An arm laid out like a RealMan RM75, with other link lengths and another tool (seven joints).
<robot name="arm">
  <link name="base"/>
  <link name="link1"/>
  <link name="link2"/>
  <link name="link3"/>
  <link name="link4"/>
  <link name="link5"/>
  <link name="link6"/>
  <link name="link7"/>
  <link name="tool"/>
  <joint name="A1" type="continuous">
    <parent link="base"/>
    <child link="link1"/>
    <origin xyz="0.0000 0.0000 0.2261" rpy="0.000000 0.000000 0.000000"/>
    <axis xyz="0 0 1"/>
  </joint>
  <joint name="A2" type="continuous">
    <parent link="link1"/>
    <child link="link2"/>
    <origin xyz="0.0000 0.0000 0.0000" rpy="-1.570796 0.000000 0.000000"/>
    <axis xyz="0 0 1"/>
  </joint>
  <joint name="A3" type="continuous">
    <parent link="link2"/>
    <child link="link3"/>
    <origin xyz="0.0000 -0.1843 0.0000" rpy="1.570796 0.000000 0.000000"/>
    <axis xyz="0 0 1"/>
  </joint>
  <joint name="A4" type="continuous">
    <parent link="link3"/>
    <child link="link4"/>
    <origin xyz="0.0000 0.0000 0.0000" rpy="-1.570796 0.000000 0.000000"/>
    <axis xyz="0 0 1"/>
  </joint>
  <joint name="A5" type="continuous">
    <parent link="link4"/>
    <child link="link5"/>
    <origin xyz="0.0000 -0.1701 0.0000" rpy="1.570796 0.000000 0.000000"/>
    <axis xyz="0 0 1"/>
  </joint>
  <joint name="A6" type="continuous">
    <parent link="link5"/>
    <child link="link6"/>
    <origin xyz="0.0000 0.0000 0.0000" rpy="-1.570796 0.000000 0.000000"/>
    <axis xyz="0 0 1"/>
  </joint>
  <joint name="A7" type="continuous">
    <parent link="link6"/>
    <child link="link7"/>
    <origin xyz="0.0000 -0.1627 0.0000" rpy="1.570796 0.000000 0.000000"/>
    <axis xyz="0 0 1"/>
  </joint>
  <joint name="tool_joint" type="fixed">
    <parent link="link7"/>
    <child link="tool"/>
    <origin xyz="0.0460 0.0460 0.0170" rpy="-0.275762 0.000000 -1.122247"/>
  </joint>
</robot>
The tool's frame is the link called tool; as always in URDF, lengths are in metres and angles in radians. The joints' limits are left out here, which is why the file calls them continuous.
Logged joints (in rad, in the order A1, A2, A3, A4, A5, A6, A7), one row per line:
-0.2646, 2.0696, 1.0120, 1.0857, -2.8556, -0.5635, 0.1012
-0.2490, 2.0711, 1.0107, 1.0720, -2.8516, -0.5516, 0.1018
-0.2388, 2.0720, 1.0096, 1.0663, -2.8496, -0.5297, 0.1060
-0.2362, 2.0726, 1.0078, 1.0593, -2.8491, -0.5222, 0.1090
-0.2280, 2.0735, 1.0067, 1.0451, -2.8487, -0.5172, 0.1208
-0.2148, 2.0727, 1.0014, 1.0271, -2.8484, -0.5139, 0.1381
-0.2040, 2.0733, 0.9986, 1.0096, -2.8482, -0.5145, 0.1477
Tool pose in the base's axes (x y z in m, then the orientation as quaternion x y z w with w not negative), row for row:
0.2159, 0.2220, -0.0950, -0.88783, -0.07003, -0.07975, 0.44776
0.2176, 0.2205, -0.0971, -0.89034, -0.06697, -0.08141, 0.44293
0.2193, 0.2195, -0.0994, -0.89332, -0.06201, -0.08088, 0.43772
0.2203, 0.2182, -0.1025, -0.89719, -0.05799, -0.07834, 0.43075
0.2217, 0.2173, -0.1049, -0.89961, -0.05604, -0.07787, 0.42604
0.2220, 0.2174, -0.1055, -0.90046, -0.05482, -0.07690, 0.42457
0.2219, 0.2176, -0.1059, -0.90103, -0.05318, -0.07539, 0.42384
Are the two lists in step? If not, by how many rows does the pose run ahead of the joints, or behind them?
The pose runs 2 rows ahead of the joints: the pose in row i belongs to the joints in row i + 2.
